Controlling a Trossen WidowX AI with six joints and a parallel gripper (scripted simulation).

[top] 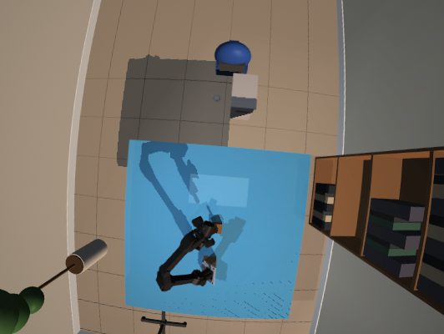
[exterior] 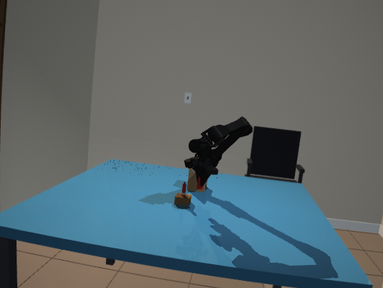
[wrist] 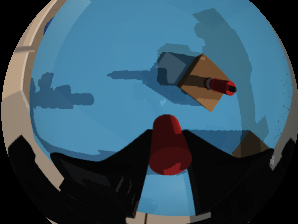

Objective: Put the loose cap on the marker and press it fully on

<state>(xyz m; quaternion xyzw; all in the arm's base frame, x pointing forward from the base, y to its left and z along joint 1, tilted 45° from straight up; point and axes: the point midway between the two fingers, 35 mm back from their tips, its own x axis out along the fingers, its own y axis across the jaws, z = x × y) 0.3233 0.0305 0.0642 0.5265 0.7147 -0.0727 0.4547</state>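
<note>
The wooden holder block lies 30 mm behind my gripper tip, 80 mm to the right of it and 90 mm below it. From my gripper tip the other things lie so: red cap (10 mm above).
</note>
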